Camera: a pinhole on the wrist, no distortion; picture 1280 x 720 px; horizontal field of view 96.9 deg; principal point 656.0 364.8 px. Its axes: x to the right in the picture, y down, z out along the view. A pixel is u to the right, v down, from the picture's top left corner.
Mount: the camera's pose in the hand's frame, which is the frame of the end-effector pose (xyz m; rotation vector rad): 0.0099 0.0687 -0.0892 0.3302 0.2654 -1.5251
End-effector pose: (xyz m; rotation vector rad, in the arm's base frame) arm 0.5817 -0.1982 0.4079 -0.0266 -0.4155 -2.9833
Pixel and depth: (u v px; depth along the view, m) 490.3 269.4 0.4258
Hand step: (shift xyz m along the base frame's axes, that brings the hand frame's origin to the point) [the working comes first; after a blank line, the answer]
In the camera's frame: -0.1244 -0.0716 0.4258

0.0832 0.0820 0.3392
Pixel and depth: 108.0 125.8 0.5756
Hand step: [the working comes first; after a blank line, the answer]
In the camera's frame: -0.5561 -0.2425 0.5756

0.3159 -0.1408 0.7055
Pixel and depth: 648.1 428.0 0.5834
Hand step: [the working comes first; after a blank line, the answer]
In the camera's frame: -0.0081 0.0650 0.5834

-0.0716 0.2517 0.4045
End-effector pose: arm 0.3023 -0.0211 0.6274 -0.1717 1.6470 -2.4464
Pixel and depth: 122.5 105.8 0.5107
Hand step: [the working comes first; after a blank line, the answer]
In the camera's frame: -0.4803 -0.2332 0.5107

0.3894 -0.5608 -0.0865
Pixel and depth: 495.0 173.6 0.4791
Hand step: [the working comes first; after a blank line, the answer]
In the camera's frame: -0.1360 -0.1615 0.4791

0.2494 -0.3276 0.1387
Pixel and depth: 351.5 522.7 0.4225
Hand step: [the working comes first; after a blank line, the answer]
In the camera's frame: -0.2268 0.1176 0.4225

-0.0131 -0.4230 0.0322
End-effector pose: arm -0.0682 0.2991 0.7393 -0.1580 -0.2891 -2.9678
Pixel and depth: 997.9 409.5 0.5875
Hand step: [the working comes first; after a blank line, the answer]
In the camera's frame: 0.3541 0.0463 0.5875

-0.0949 0.5215 0.2366
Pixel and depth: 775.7 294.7 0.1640
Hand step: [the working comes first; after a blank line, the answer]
In the camera's frame: 0.0346 -0.0203 0.1640

0.0152 0.0360 0.0416
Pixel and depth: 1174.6 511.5 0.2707
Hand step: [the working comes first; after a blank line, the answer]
In the camera's frame: 0.2475 0.0700 0.2707

-0.1129 0.2559 0.0330
